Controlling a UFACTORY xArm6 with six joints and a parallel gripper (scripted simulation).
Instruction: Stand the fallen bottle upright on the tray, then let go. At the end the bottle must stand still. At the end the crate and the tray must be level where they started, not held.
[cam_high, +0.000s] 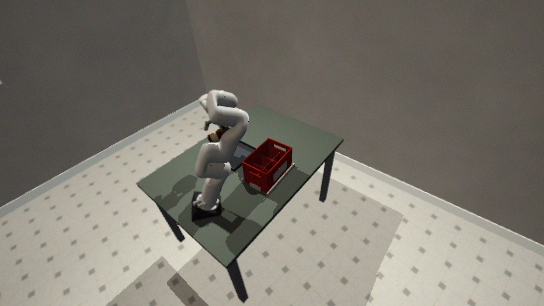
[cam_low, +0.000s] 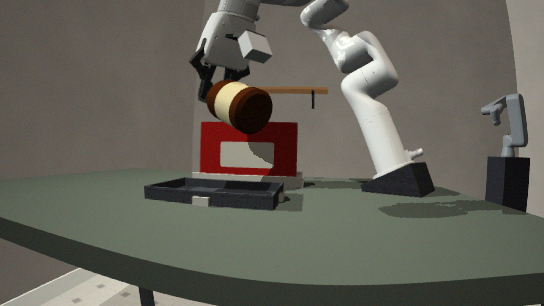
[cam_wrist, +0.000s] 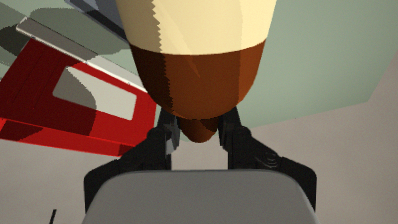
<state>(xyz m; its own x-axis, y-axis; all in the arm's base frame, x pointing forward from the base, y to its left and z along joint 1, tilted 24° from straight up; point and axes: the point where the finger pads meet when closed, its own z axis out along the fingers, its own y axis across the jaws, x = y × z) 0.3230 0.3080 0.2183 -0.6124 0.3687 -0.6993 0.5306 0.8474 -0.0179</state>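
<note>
Right now my hand is 40 mm past the brown bottle, 30 mm to the right of it and 20 mm above it. Also, from my hand: dark tray 190 mm below, 50 mm to the right, 10 mm ahead; crate 350 mm to the right, 120 mm below, 10 mm ahead.
</note>
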